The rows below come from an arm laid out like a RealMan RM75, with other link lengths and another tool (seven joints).
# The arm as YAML. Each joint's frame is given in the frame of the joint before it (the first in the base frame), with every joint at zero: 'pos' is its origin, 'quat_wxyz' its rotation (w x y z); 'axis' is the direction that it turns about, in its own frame. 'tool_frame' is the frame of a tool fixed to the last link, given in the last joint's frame.
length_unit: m
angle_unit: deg
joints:
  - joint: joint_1
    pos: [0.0, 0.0, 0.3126]
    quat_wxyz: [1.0, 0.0, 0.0, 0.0]
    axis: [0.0, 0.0, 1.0]
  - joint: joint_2
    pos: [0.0, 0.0, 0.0]
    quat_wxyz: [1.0, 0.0, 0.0, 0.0]
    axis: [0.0, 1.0, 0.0]
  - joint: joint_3
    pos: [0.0, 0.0, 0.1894]
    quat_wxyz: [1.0, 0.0, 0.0, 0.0]
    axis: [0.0, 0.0, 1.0]
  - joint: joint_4
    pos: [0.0, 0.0, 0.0]
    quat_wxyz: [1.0, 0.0, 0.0, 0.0]
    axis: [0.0, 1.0, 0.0]
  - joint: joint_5
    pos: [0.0, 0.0, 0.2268]
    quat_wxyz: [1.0, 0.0, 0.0, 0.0]
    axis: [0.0, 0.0, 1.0]
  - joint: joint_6
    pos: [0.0, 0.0, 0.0]
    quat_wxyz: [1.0, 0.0, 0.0, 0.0]
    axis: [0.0, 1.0, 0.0]
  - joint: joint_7
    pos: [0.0, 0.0, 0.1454]
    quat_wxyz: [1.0, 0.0, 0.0, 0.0]
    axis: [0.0, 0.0, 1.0]
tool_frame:
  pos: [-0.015, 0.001, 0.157]
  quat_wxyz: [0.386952, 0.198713, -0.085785, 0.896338]
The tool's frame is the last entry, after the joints.
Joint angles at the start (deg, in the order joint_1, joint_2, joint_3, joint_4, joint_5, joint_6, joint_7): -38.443, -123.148, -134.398, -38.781, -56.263, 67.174, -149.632
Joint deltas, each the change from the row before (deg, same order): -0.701, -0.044, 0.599, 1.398, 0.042, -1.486, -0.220; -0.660, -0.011, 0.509, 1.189, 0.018, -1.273, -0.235; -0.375, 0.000, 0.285, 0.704, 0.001, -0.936, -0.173; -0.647, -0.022, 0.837, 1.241, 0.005, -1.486, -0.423; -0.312, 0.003, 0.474, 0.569, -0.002, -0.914, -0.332; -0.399, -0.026, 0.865, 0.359, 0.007, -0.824, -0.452; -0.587, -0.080, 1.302, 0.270, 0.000, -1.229, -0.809; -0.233, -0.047, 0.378, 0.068, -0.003, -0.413, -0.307; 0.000, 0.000, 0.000, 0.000, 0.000, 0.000, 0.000; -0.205, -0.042, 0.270, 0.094, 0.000, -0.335, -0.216
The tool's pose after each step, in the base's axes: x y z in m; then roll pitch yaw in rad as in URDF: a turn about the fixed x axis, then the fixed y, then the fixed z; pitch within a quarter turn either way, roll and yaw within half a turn. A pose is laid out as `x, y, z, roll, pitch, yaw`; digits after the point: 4 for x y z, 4 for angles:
-0.1781, 0.4221, -0.0865, -2.6373, 0.6009, -0.5099
-0.1788, 0.4228, -0.0917, -2.6445, 0.6052, -0.5071
-0.1798, 0.4240, -0.0943, -2.6463, 0.6102, -0.5020
-0.1813, 0.4242, -0.1003, -2.6570, 0.6171, -0.4997
-0.1826, 0.4251, -0.1028, -2.6603, 0.6231, -0.4955
-0.1823, 0.4256, -0.1058, -2.6690, 0.6300, -0.5007
-0.1812, 0.4275, -0.1093, -2.6783, 0.6415, -0.5074
-0.1803, 0.4284, -0.1104, -2.6799, 0.6448, -0.5086
-0.1803, 0.4284, -0.1104, -2.6799, 0.6448, -0.5086
-0.1796, 0.4291, -0.1113, -2.6812, 0.6472, -0.5096

